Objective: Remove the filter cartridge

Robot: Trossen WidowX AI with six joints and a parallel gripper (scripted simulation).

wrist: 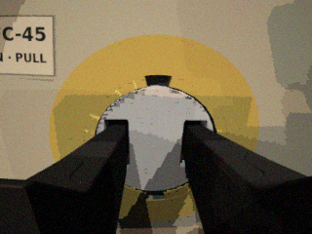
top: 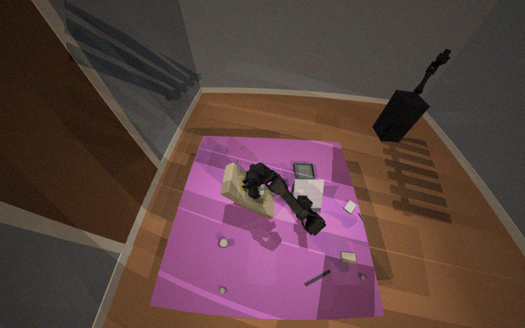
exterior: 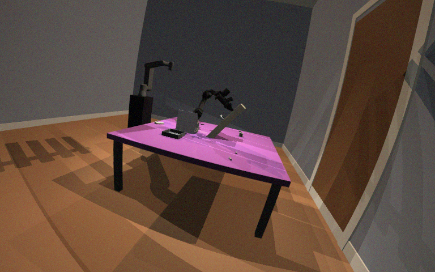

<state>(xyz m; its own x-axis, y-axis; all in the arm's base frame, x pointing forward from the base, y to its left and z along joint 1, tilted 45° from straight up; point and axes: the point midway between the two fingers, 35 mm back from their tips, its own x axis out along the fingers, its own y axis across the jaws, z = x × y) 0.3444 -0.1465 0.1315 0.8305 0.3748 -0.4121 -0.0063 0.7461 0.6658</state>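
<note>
Now: gripper tip 10 mm short of the round grey filter cartridge and 10 mm above it. Also, from my gripper tip: dark tray: 450 mm behind, 270 mm to the right, 260 mm below.
</note>
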